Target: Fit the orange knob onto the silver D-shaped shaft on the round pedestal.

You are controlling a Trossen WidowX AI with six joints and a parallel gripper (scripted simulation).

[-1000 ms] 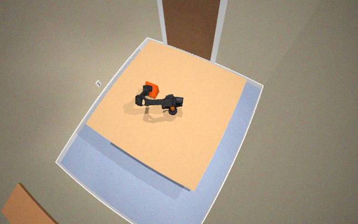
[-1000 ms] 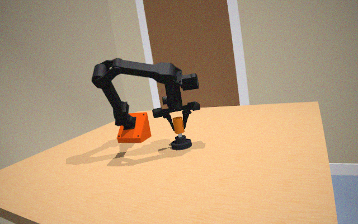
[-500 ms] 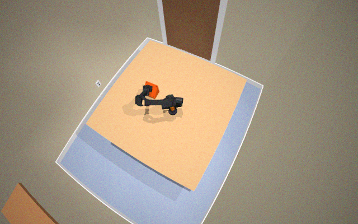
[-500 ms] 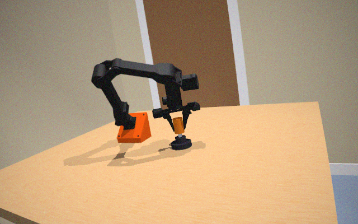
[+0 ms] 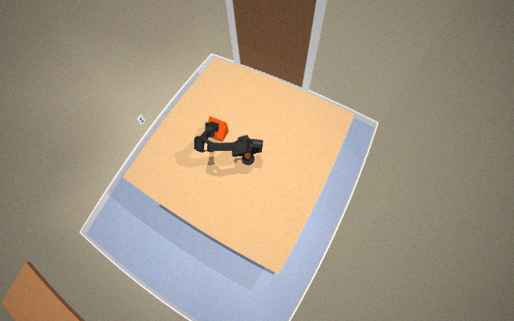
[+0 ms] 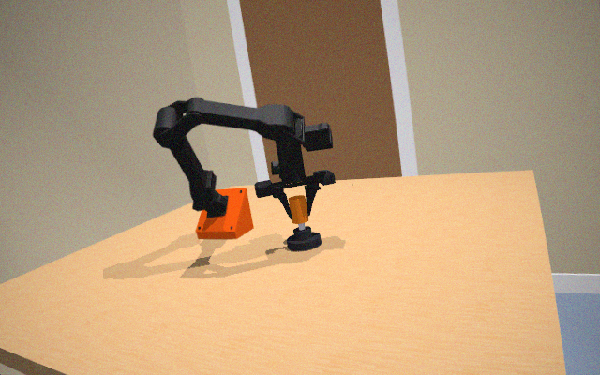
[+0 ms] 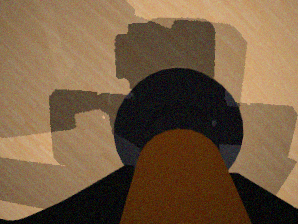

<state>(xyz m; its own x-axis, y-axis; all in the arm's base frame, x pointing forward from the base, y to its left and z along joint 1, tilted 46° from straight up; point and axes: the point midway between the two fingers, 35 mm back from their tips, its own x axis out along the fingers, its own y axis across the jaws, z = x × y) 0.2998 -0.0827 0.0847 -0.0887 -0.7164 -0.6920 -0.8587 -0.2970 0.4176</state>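
Right now my gripper tip is 3 cm below the orange knob. The rest, counted from my gripper tip: round pedestal: 4 cm below.
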